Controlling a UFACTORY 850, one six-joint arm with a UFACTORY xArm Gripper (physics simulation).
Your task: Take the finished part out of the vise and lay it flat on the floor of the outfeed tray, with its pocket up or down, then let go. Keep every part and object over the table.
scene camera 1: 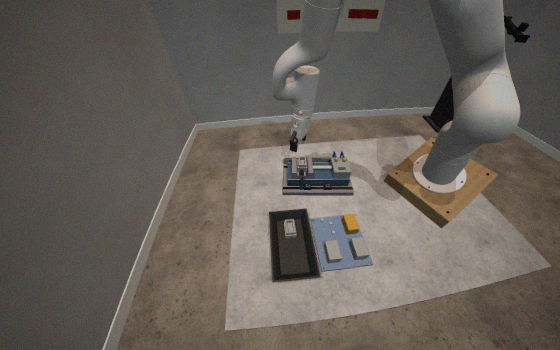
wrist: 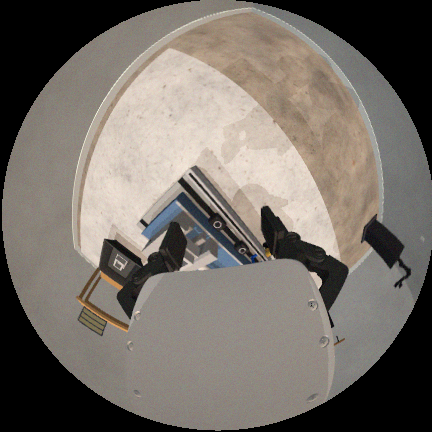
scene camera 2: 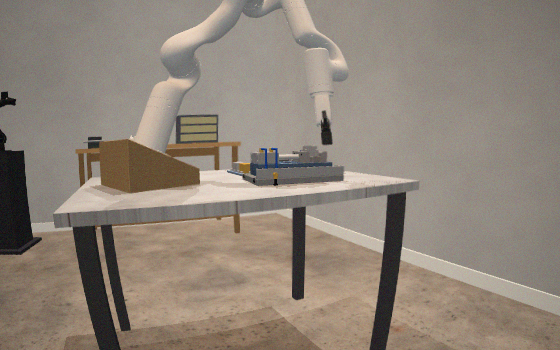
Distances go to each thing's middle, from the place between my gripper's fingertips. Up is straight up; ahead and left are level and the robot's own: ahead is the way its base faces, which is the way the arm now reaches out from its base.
Right now the vise (wrist: 172, 209) is 10 cm to the left of my hand, 9 cm behind it and 8 cm below it.
